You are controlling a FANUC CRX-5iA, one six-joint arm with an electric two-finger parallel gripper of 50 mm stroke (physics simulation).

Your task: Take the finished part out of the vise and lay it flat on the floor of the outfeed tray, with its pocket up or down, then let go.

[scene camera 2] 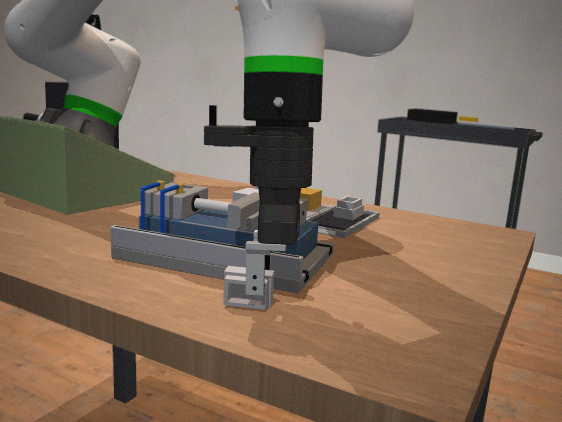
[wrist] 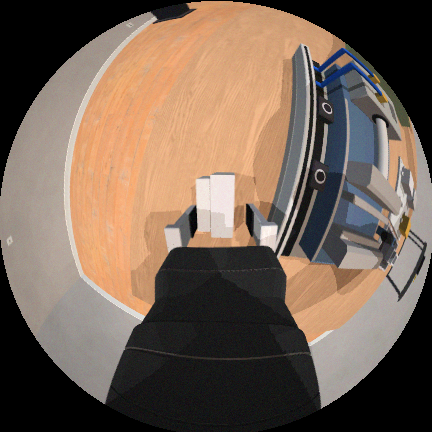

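Where they show: gripper, fingertip midpoint: (scene camera 2: 258,287) (wrist: 221,213); arm's base, link origin: (scene camera 2: 81,143).
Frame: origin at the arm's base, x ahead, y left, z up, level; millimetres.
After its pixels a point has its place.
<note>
A light grey stepped part with a rectangular pocket (scene camera 2: 235,273) @(y -322, x 628, z -67 mm) (wrist: 222,205) @(y -307, x 637, z -66 mm) stands on its side on the table in front of the vise, its pocket facing sideways towards the scene camera. My gripper (scene camera 2: 257,284) @(y -304, x 651, z -86 mm) (wrist: 221,213) @(y -304, x 651, z -86 mm) points down and is open. In the wrist view its fingers are on either side of the part, with gaps. In the scene view the near finger overlaps the part; the far one is mostly hidden. The vise (scene camera 2: 200,225) @(y -225, x 502, z -50 mm) (wrist: 361,145) @(y -196, x 511, z -49 mm) has a blue body and grey jaws. A dark-floored tray (scene camera 2: 371,219) @(y 184, x 630, z -103 mm) at the back right holds a similar part (scene camera 2: 348,209) @(y 153, x 590, z -82 mm).
A long grey rail (scene camera 2: 185,246) @(y -270, x 510, z -69 mm) (wrist: 297,125) @(y -267, x 533, z -77 mm) runs along the vise's front, close to the part. Blue hoses (scene camera 2: 162,212) @(y -252, x 451, z -33 mm) (wrist: 345,66) rise at the vise's left end. A yellow block (scene camera 2: 312,199) @(y 166, x 503, z -78 mm) (wrist: 405,226) @(y 153, x 488, z -70 mm) is behind it. A green wedge (scene camera 2: 35,165) @(y -146, x 31, z -28 mm) and another arm (scene camera 2: 100,70) @(y 12, x 52, z 163 mm) are at left.
</note>
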